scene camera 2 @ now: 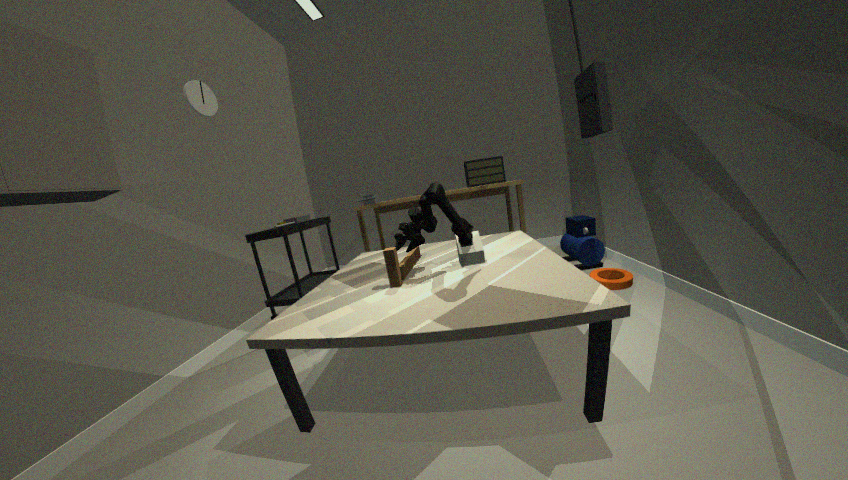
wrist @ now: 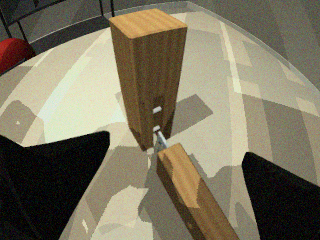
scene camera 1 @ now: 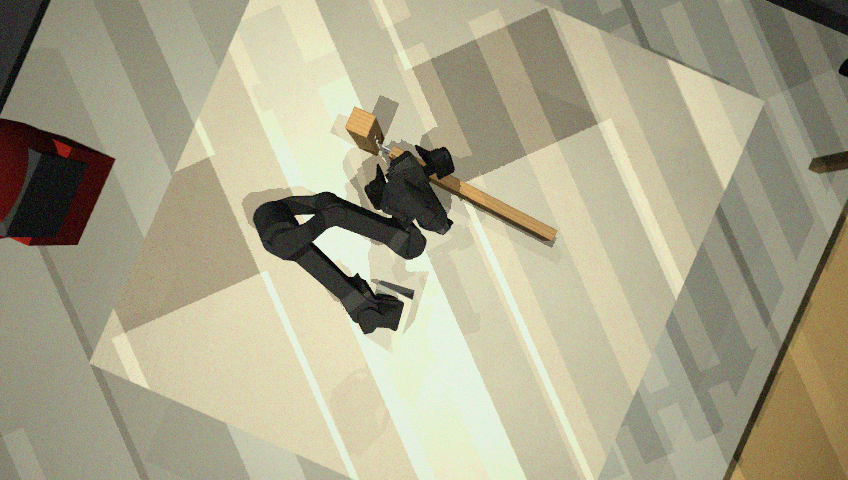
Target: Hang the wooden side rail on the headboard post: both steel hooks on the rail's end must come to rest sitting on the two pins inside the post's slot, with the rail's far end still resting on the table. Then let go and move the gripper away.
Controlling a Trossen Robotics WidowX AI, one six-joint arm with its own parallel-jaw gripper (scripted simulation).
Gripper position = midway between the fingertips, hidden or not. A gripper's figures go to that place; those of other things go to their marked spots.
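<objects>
Wooden side rail (scene camera 1: 449, 183), 0.93 m from the lens. My gripper (scene camera 1: 397, 155), 0.88 m from the lens. Wooden headboard post (scene camera 1: 363, 127), 0.85 m from the lens.
</objects>
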